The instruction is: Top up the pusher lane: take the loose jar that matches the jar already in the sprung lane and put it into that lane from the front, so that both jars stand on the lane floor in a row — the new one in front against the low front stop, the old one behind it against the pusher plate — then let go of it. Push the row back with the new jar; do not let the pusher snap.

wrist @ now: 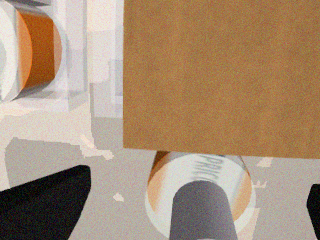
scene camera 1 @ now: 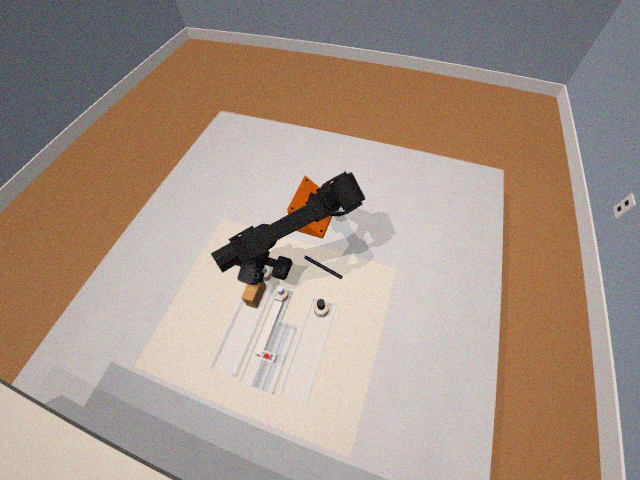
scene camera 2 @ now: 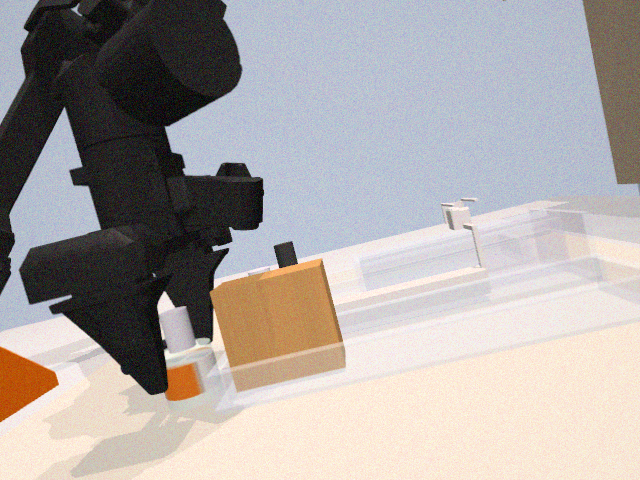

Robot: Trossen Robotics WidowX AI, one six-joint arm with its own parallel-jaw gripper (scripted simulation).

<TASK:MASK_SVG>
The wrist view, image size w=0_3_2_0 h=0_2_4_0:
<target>gripper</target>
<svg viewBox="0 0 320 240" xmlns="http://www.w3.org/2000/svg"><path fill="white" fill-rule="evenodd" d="M313 184L308 193L307 211L309 212L309 217L311 217L313 231L315 231L317 240L320 240L320 184ZM91 169L87 165L79 164L65 169L65 171L52 173L52 175L45 176L43 179L39 177L39 179L29 181L29 183L17 185L17 187L15 185L15 187L1 191L0 240L68 240L73 229L76 228L75 225L80 219L80 213L83 212L84 205L87 204L85 200L87 200L88 193L92 188Z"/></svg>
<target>brown box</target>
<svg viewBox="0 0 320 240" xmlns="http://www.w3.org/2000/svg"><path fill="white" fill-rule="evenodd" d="M123 0L123 148L211 153L211 155L280 157L280 159L285 159L285 157L309 160L320 159L320 0Z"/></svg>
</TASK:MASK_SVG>
